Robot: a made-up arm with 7 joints.
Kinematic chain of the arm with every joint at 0, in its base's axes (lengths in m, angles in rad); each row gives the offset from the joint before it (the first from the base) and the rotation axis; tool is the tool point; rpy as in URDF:
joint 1: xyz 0 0.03 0.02 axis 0.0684 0.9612 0.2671
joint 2: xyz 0 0.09 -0.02 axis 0.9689 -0.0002 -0.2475
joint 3: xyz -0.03 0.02 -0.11 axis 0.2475 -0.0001 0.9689
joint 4: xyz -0.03 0 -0.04 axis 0.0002 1 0
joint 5: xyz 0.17 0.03 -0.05 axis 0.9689 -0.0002 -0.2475
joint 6: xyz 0.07 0 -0.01 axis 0.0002 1 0
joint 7: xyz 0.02 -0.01 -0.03 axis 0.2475 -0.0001 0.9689
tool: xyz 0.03 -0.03 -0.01 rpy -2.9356 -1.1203 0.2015
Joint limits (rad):
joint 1: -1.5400..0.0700
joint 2: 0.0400..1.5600
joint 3: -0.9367..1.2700
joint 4: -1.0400..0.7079
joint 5: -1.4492..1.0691
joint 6: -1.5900..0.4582
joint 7: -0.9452..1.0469
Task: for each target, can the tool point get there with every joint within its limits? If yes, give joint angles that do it. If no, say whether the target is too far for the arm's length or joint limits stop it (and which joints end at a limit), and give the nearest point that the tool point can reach.
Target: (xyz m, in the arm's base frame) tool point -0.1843 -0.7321 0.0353
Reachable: no: too far | nearest point 0.1070 -0.1605 0.1001 | short by 0.645 m
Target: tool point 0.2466 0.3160 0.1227
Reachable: yes | joints -0.2253 1.1034 0.6266 0.0242 -0.7764 -0.7433 0.1334
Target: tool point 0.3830 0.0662 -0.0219
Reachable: yes | joints -0.9042 0.6328 -0.4541 0.0980 0.3549 -0.3192 0.2754
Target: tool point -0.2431 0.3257 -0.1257
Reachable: no: joint limits stop it (at a limit: joint 1, joint 2, joint 3, joint 5, joint 6) | nearest point -0.1109 0.4107 -0.2055 | short by 0.176 m
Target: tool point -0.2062 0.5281 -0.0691
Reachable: no: joint limits stop it (at a limit: joint 1, joint 3, joint 4, joint 5, joint 6, joint 7) | nearest point -0.0937 0.5088 -0.0989 | short by 0.118 m
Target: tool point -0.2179 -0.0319 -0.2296
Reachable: no: joint limits stop it (at a limit: joint 1, joint 2, joint 3, joint 4, joint 5, joint 6) | nearest point -0.0439 -0.0221 -0.3519 | short by 0.213 m
